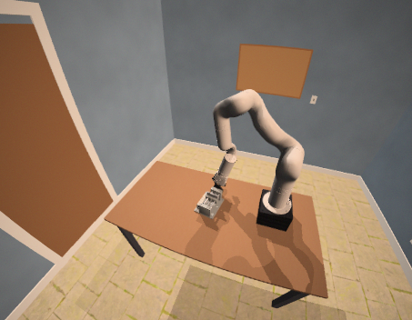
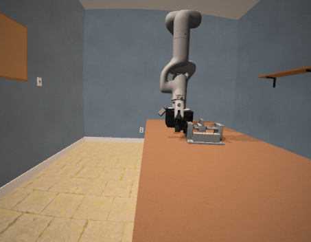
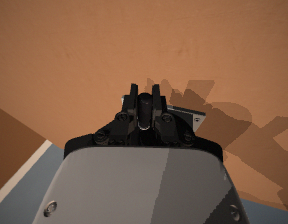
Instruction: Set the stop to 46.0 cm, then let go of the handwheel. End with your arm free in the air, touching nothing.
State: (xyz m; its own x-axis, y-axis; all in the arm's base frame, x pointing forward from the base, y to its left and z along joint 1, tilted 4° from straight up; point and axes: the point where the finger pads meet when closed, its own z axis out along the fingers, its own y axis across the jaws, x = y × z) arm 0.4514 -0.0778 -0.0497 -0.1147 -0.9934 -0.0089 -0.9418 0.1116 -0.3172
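The dark round handwheel handle lies 10 mm to the left of my hand. The rest, counted from my hand: black handwheel (20 mm to the left).
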